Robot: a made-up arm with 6 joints. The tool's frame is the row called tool. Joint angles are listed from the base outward. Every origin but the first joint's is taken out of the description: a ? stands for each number. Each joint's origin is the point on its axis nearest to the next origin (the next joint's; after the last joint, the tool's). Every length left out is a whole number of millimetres.
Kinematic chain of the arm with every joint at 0, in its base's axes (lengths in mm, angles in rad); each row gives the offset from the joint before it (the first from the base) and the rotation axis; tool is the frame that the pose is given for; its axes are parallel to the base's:
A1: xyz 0 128 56 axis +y
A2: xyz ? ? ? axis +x
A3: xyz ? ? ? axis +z
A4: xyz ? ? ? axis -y
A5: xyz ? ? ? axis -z
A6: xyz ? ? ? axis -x
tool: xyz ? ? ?
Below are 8 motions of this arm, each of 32 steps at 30 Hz.
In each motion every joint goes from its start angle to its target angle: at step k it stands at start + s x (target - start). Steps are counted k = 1, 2, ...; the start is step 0. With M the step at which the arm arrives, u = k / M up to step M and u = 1 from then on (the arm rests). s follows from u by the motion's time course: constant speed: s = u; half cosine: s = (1 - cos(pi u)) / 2; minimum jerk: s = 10 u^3 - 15 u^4 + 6 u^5.
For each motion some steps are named. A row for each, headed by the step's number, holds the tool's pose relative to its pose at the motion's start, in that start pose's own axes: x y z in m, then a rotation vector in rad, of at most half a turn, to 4 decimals.
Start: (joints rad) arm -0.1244 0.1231 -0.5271 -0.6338 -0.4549 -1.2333
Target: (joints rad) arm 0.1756 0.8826 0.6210 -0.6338 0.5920 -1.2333
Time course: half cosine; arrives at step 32
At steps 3, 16, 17, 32:
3: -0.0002 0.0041 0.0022 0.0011 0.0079 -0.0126
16: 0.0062 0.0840 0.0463 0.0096 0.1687 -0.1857
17: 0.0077 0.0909 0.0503 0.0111 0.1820 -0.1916
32: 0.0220 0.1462 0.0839 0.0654 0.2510 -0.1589

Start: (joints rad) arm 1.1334 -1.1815 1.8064 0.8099 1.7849 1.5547
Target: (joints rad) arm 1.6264 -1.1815 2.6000 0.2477 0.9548 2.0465
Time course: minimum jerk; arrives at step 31
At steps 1, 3, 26, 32:
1: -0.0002 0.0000 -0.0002 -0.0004 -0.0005 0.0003
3: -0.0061 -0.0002 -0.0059 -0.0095 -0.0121 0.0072
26: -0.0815 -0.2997 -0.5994 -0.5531 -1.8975 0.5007
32: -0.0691 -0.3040 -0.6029 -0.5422 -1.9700 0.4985

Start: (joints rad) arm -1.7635 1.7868 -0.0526 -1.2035 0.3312 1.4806
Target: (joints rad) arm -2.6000 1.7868 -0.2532 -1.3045 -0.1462 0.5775
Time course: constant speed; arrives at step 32
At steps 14, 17, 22, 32:
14: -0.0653 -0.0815 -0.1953 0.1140 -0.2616 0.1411
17: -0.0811 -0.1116 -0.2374 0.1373 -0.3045 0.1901
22: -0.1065 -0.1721 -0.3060 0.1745 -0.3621 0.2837
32: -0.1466 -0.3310 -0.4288 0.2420 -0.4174 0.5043

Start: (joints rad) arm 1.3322 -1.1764 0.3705 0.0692 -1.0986 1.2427
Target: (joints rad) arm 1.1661 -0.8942 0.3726 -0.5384 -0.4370 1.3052
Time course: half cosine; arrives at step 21
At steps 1, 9, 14, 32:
1: 0.0013 0.0001 0.0018 0.0025 0.0044 -0.0015
9: 0.0924 -0.0067 0.1170 0.1705 0.2994 -0.0790
14: 0.1751 -0.0339 0.2052 0.3270 0.5634 -0.1042
32: 0.2259 -0.0600 0.2556 0.4315 0.7350 -0.0929

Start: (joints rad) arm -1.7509 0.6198 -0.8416 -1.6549 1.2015 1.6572
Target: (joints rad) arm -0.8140 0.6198 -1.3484 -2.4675 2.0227 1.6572
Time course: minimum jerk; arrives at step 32
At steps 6, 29, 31, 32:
6: -0.0609 0.0076 -0.0329 -0.0418 0.0561 0.0777
29: -0.9952 -0.6643 -0.3184 -1.1411 0.6418 1.3475
31: -0.9975 -0.6725 -0.3184 -1.1501 0.6411 1.3548
32: -0.9976 -0.6728 -0.3184 -1.1504 0.6411 1.3551

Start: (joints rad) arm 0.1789 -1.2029 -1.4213 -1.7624 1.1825 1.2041
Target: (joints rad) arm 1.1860 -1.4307 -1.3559 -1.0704 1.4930 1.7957
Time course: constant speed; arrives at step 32
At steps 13, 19, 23, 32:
13: 0.3662 -0.2163 -0.0085 -0.0363 0.1567 -0.5534
19: 0.4885 -0.3818 -0.0060 -0.0359 0.2168 -0.7932
23: 0.5461 -0.5072 0.0013 -0.0290 0.2498 -0.9466
32: 0.5979 -0.8083 0.0409 0.0043 0.2956 -1.2709

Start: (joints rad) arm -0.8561 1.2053 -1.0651 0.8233 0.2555 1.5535
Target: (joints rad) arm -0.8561 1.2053 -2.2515 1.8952 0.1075 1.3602
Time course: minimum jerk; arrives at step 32
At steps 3, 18, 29, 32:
3: 0.0061 0.0004 -0.0017 -0.0027 0.0045 -0.0090
18: 0.4333 -0.1984 -0.2880 -0.4197 0.1575 -0.7672
29: 0.5332 -0.5001 -0.4218 -0.8390 0.0160 -1.1246
32: 0.5340 -0.5062 -0.4230 -0.8479 0.0117 -1.1298

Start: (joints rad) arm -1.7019 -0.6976 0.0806 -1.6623 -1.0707 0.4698
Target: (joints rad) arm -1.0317 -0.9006 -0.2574 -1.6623 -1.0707 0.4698
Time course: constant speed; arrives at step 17
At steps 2, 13, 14, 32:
2: -0.0306 0.0186 0.0268 0.0490 0.0433 -0.0017
13: -0.1675 0.0821 0.1874 0.2709 0.3018 -0.0457
14: -0.1773 0.0850 0.2023 0.2866 0.3267 -0.0520
32: -0.2044 0.0912 0.2464 0.3290 0.4024 -0.0722

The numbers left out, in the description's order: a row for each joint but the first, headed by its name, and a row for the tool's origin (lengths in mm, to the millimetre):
A2: -352 0 -1
A3: 0 99 25
A4: -37 -40 0
A5: -9 0 -290
A6: -41 -11 0
tool: 0 374 113

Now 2 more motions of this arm.
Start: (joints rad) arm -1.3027 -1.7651 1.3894 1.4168 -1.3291 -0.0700
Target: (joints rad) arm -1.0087 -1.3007 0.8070 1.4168 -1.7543 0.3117
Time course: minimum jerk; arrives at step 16
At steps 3, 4, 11, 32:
3: -0.0065 -0.0021 -0.0092 -0.0439 0.0093 0.0162
4: -0.0137 -0.0053 -0.0193 -0.0928 0.0197 0.0334
11: -0.1065 -0.0966 -0.1076 -0.6705 0.1672 0.1742
32: -0.1300 -0.1241 -0.1143 -0.7904 0.2097 0.1877

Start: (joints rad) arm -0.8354 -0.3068 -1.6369 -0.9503 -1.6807 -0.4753
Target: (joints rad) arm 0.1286 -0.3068 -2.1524 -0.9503 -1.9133 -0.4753
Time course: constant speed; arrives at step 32
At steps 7, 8, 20, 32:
7: 0.0540 0.0735 0.0283 -0.0140 0.0062 -0.1604
8: 0.0630 0.0828 0.0318 -0.0175 0.0075 -0.1832
20: 0.1881 0.1699 0.0636 -0.0870 0.0336 -0.4522
32: 0.3298 0.2053 0.0730 -0.2024 0.0898 -0.7073

